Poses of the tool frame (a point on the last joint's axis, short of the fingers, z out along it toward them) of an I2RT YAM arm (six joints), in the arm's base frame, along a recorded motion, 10 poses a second.
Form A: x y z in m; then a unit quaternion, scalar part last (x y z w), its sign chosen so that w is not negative.
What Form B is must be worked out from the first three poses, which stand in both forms.
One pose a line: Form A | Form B
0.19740 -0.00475 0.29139 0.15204 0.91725 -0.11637 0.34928 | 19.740 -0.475 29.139 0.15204 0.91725 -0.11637 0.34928
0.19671 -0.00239 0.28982 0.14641 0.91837 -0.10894 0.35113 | 19.671 -0.239 28.982 0.14641 0.91837 -0.10894 0.35113
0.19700 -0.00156 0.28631 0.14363 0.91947 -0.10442 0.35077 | 19.700 -0.156 28.631 0.14363 0.91947 -0.10442 0.35077
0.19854 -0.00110 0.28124 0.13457 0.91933 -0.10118 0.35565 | 19.854 -0.110 28.124 0.13457 0.91933 -0.10118 0.35565
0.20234 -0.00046 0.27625 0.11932 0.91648 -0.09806 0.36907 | 20.234 -0.046 27.625 0.11932 0.91648 -0.09806 0.36907
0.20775 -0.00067 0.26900 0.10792 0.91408 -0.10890 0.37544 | 20.775 -0.067 26.900 0.10792 0.91408 -0.10890 0.37544
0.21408 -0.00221 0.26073 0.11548 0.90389 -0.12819 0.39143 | 21.408 -0.221 26.073 0.11548 0.90389 -0.12819 0.39143
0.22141 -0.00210 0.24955 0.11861 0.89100 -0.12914 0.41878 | 22.141 -0.210 24.955 0.11861 0.89100 -0.12914 0.41878
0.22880 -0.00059 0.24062 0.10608 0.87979 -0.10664 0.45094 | 22.880 -0.059 24.062 0.10608 0.87979 -0.10664 0.45094
